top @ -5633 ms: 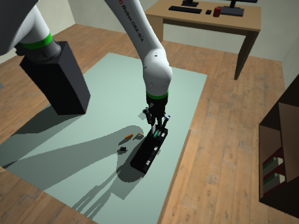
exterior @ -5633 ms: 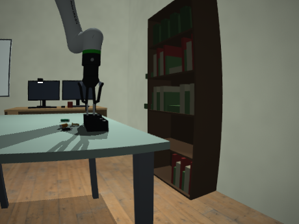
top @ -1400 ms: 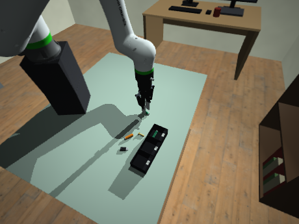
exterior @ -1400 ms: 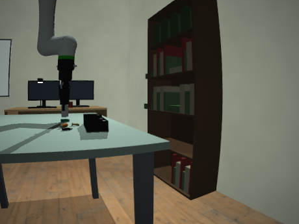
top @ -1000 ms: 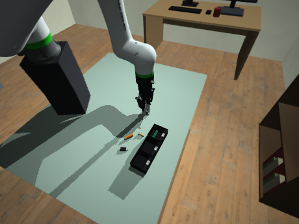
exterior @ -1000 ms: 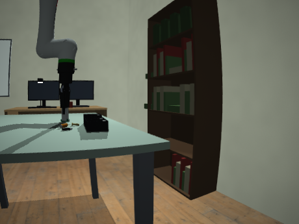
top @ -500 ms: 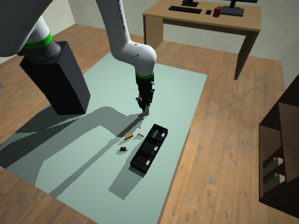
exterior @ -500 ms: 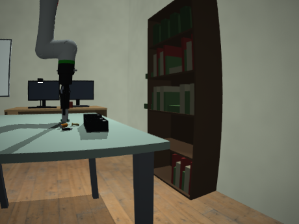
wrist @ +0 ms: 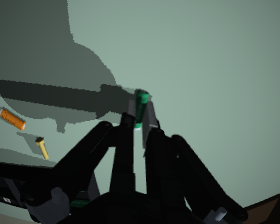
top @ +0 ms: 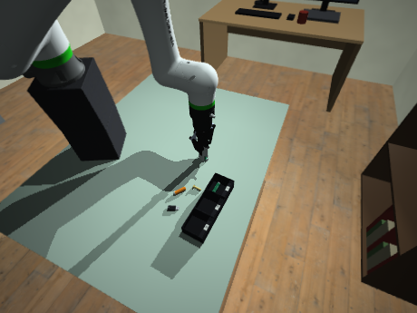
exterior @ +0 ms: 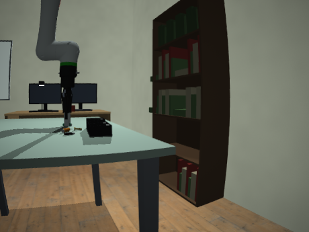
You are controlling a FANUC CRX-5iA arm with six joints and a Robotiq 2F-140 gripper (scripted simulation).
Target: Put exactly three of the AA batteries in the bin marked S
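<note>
Now: the small yellow piece 16 cm to the right of my hand, 3 cm below it and 1 cm ahead of it. The rest, counted from my hand: orange battery 19 cm to the right, 4 cm behind, 3 cm below; then small dark piece 27 cm to the right, 4 cm behind, 3 cm below.
</note>
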